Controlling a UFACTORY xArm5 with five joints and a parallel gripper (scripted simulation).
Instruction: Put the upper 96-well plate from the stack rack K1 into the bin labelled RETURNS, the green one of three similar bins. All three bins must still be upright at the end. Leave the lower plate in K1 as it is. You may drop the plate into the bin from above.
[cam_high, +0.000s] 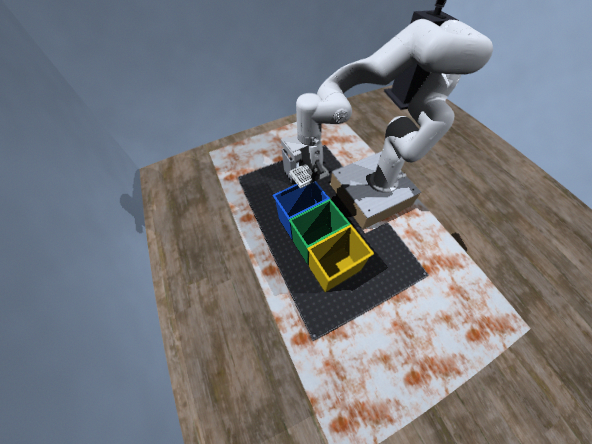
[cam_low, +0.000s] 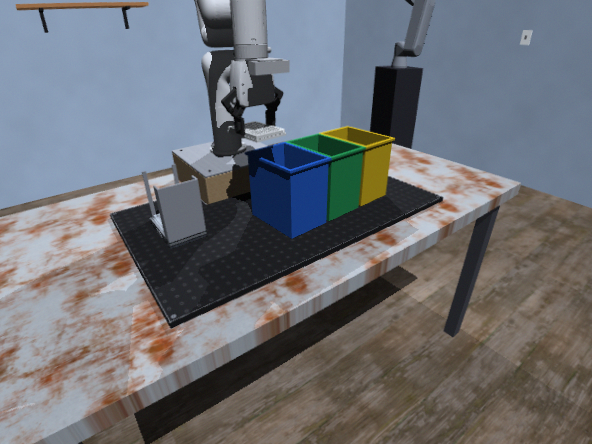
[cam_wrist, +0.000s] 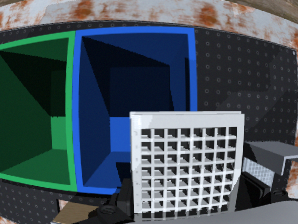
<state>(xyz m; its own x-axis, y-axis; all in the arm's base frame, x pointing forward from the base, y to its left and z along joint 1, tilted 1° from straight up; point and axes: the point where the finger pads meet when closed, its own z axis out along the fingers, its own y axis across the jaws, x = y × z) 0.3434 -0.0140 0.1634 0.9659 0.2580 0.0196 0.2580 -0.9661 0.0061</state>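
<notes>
My gripper is now 2 cm short of the green bin, 18 cm to the right of it and 16 cm above it. The rest, counted from my hand: blue bin: 5 cm ahead, 6 cm to the left, 16 cm below; white 96-well plate: 1 cm below; yellow bin: 2 cm behind, 31 cm to the left, 16 cm below.
</notes>
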